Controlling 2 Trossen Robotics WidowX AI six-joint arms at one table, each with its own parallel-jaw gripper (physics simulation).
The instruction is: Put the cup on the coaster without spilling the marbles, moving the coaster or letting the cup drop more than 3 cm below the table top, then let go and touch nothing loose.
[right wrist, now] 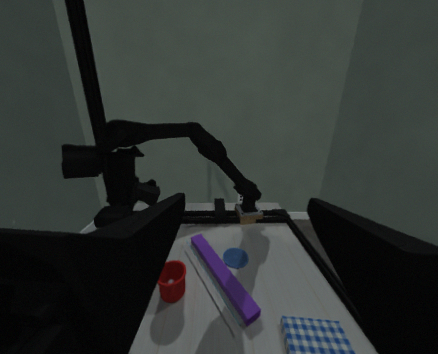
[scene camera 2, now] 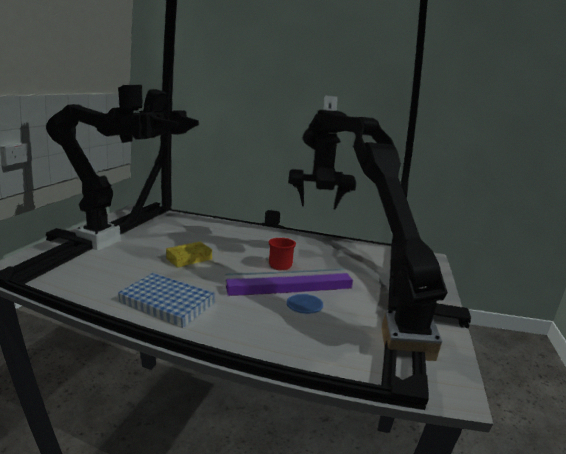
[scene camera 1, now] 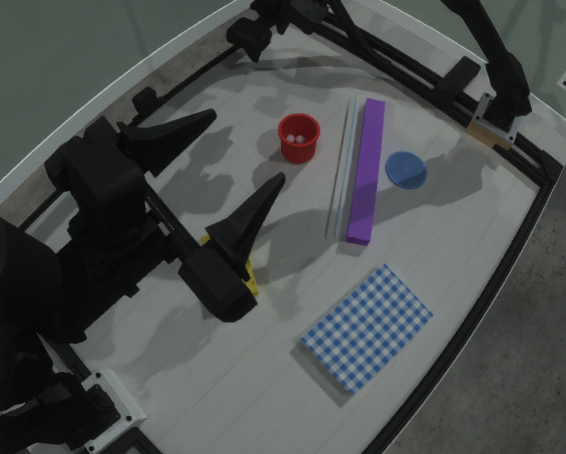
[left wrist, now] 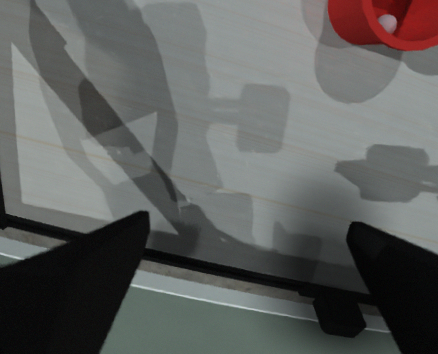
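Note:
The red cup stands upright on the table, with pale marbles inside. The flat blue coaster lies across the purple bar from the cup; nothing is on it. My left gripper is open and empty, pointing down high above the table's far side, away from the cup. My right gripper is open and empty, held level high above the table on the left of scene camera 2. Neither gripper touches the cup.
A long purple bar lies between cup and coaster, with a thin clear strip along its cup side. A blue-checked block and a yellow sponge lie farther off.

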